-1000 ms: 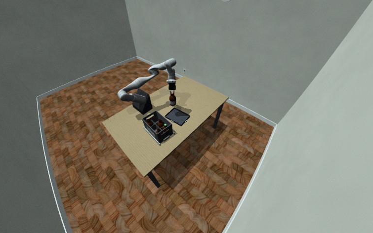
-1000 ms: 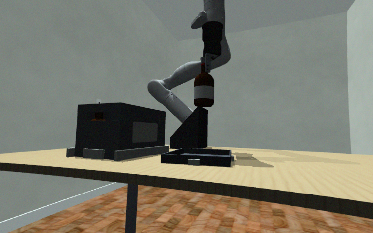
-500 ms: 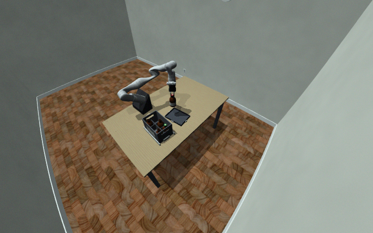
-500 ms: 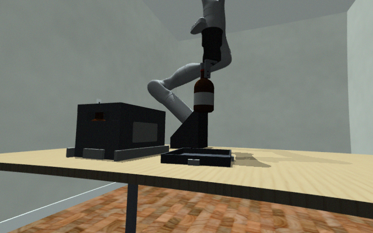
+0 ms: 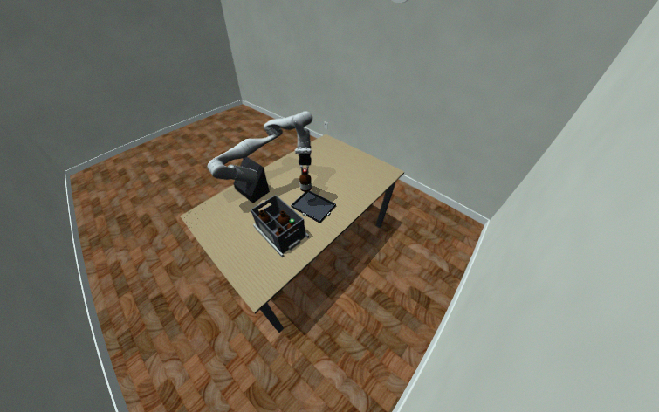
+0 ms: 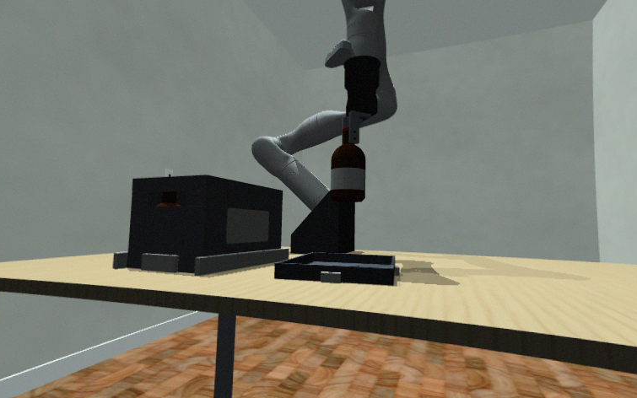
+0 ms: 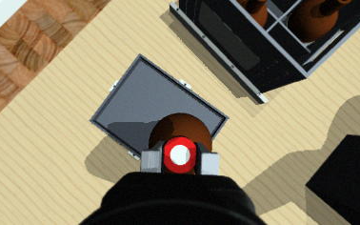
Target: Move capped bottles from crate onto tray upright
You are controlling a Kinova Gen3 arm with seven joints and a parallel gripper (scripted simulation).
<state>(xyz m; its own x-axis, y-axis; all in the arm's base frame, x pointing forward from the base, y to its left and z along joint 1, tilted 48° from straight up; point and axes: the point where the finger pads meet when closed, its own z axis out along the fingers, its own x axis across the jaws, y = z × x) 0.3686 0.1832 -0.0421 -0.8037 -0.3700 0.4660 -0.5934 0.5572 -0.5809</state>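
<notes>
My hand is 270 mm above the black tray and 60 mm short of it. Round my hand: green-capped bottle (270 mm to the right, 190 mm below, 130 mm ahead); dark crate (300 mm to the right, 200 mm below, 40 mm ahead).
</notes>
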